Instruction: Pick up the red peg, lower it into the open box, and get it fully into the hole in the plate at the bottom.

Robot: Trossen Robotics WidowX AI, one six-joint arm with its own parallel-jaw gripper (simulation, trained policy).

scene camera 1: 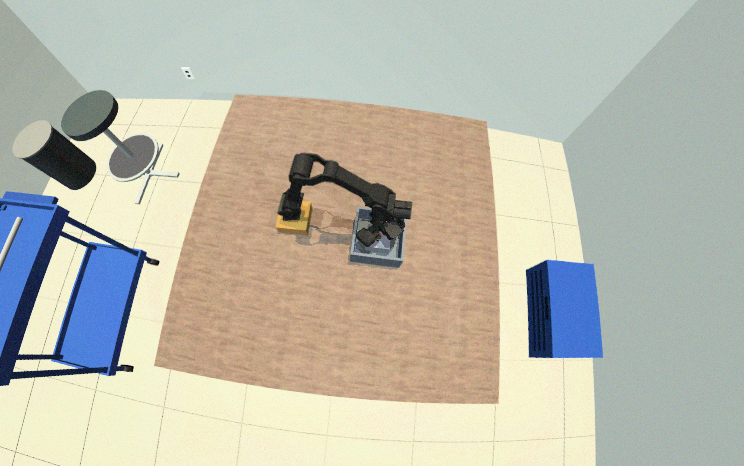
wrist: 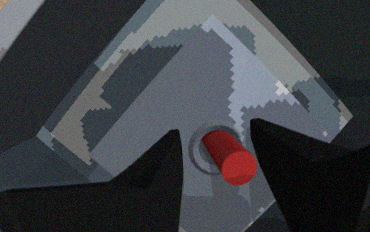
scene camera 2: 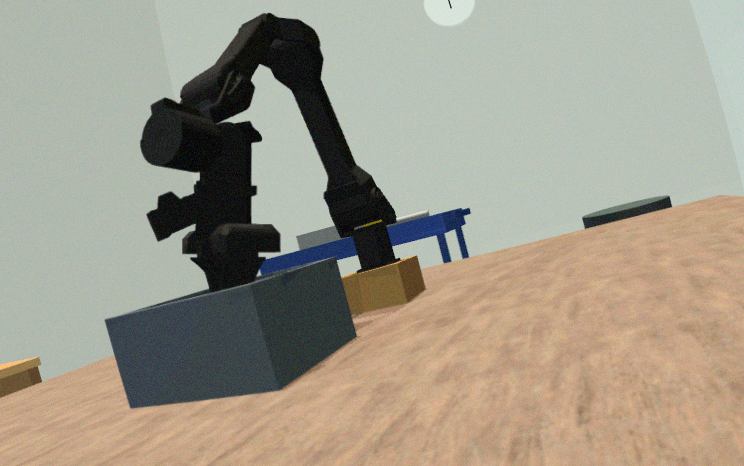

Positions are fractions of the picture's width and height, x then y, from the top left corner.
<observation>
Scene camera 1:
my gripper: 0.51, 0.51
grey box: 0.53, 0.55
</observation>
